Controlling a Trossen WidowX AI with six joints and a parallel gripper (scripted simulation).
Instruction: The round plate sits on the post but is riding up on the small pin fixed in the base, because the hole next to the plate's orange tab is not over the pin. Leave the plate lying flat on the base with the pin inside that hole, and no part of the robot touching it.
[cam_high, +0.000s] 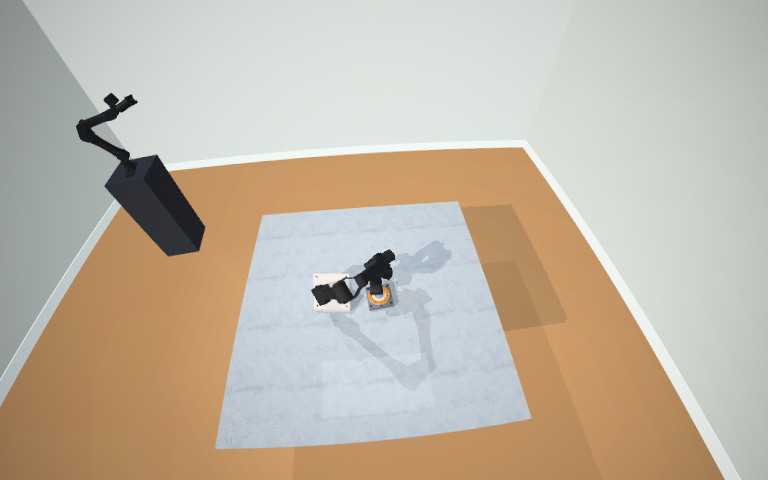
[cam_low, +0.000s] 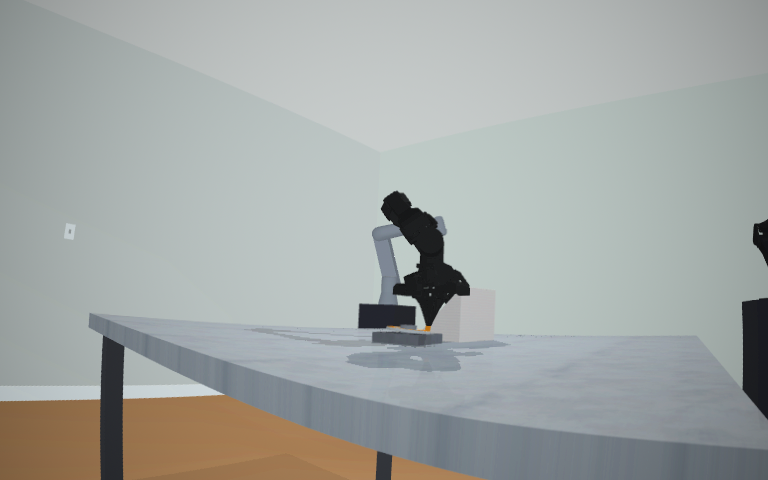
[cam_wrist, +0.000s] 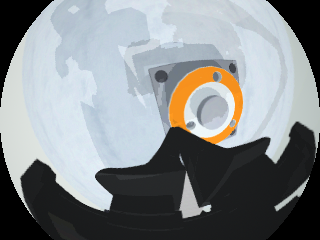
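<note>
Right now my gripper tip is 5 cm to the left of the grey square base, 2 cm above it and 1 cm short of it.
</note>
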